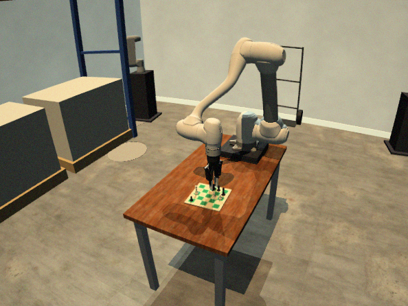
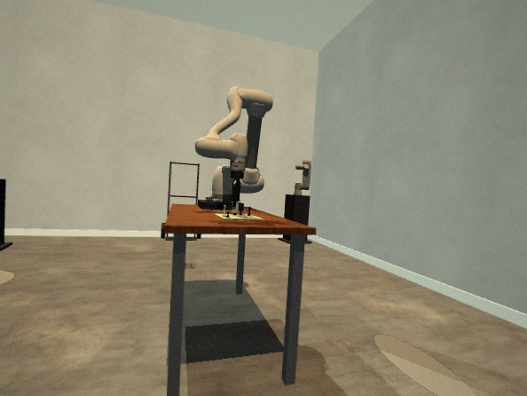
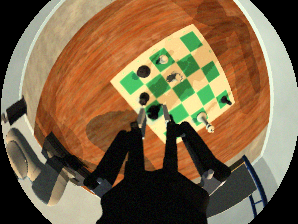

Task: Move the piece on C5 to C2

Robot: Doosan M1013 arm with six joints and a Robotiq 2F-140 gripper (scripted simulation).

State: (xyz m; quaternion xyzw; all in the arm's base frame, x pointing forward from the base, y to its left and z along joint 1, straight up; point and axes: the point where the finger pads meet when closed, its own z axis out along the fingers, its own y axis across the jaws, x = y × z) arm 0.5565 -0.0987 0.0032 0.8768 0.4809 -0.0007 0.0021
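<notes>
My gripper is now 30 mm above the black piece. Round my hand: white piece 90 mm to the right, 70 mm ahead, 10 mm below; chessboard 70 mm ahead, 50 mm below, 10 mm to the right.
</notes>
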